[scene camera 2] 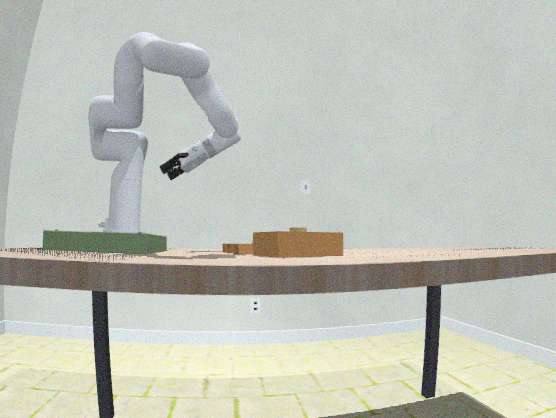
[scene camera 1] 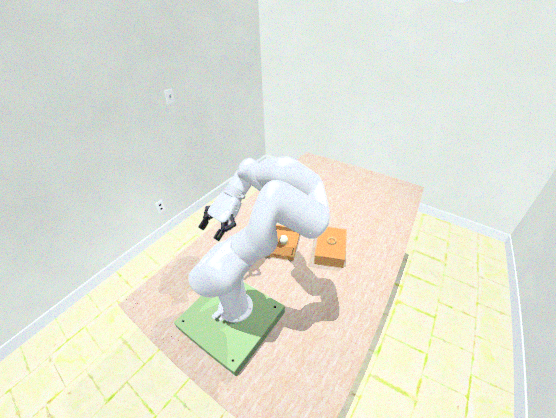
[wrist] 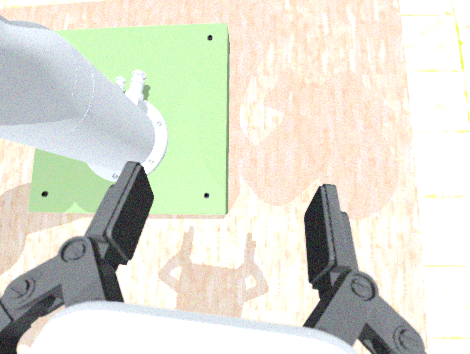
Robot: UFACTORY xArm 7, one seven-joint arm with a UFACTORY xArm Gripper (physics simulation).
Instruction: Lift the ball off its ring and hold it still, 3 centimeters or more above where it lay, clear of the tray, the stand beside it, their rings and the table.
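Frame: origin at the arm's base, x ahead, y left, z up, level; centimetres.
Seen in the pictures: gripper, fingertip midpoint: (scene camera 2: 165, 173) (scene camera 1: 208, 234) (wrist: 229, 189); arm's base, origin of the base link: (scene camera 2: 123, 233) (scene camera 1: 236, 307) (wrist: 126, 140).
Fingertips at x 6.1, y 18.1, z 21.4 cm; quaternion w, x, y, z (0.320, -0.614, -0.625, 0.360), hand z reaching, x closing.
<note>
Offsets run from my fingertips to a thing's top centre. "spot": to the spot under its first point.
A small pale ball {dx +33.4, dy -6.3, dz -21.3 cm} (scene camera 1: 283, 240) sits on the low orange tray in scene camera 1; the arm hides part of the tray {dx +33.4, dy -6.3, dz -23.6 cm} (scene camera 1: 285, 256) (scene camera 2: 238, 248). The ring under the ball cannot be made out. The taller orange stand (scene camera 1: 330, 261) (scene camera 2: 300, 244) is beside the tray, with a ring {spot: dx +44.4, dy -25.6, dz -20.5 cm} (scene camera 1: 331, 241) (scene camera 2: 298, 229) on its top. My gripper (scene camera 1: 210, 231) (scene camera 2: 166, 173) (wrist: 229, 189) is open and empty, high above the table, away from the ball and tilted back toward the arm's base. The ball does not show in scene camera 2 or the wrist view.
The arm's green base plate (scene camera 1: 230, 350) (scene camera 2: 105, 242) (wrist: 195, 120) lies on the wooden table (scene camera 1: 370, 200) (scene camera 2: 260, 280) (wrist: 280, 250). The arm's links (scene camera 1: 260, 215) arch over the table and partly cover the tray in scene camera 1. Walls stand beyond the table.
</note>
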